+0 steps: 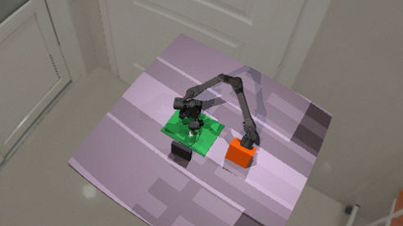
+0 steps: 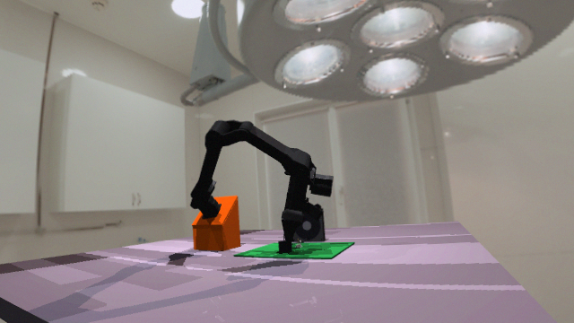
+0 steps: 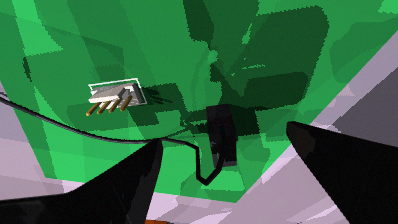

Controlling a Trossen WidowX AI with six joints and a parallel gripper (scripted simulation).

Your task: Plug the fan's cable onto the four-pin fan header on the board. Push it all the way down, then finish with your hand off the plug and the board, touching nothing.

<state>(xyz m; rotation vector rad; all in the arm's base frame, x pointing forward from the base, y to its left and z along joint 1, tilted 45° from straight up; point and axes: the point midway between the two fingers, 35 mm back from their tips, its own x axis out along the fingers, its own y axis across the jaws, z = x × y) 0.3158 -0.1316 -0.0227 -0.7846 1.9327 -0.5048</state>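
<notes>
The green board is 40 mm to the left of my gripper tip, 40 mm below it and 10 mm ahead of it. The rest, counted from my gripper tip: black fan (220 mm to the left, 30 mm above); fan plug (10 mm below, 10 mm behind); white four-pin header (80 mm to the left, 30 mm below, 10 mm ahead).
</notes>
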